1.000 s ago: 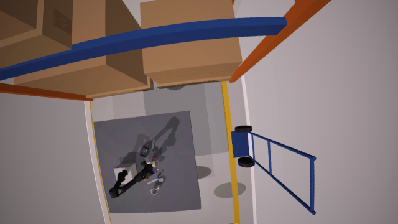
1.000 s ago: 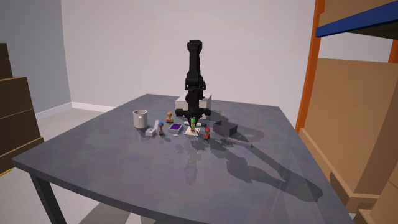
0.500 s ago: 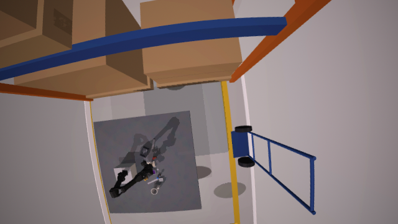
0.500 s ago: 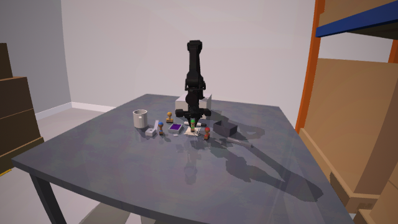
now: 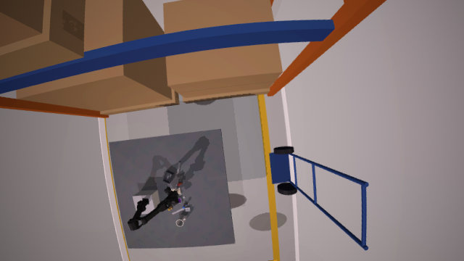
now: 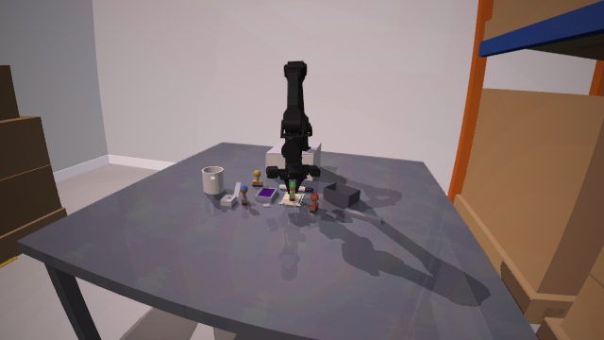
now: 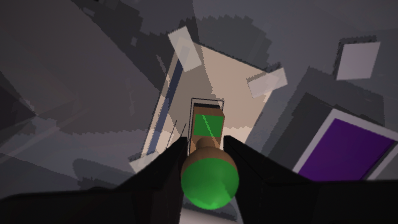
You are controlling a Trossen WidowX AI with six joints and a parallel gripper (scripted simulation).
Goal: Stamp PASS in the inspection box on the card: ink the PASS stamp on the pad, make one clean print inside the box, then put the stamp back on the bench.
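The green-knobbed stamp is right at my gripper tip. Round my gripper tip: cream card 20 mm below; then marker 80 mm behind, 10 mm to the left, 10 mm below; then purple ink pad 100 mm to the right, 20 mm below, 20 mm ahead.
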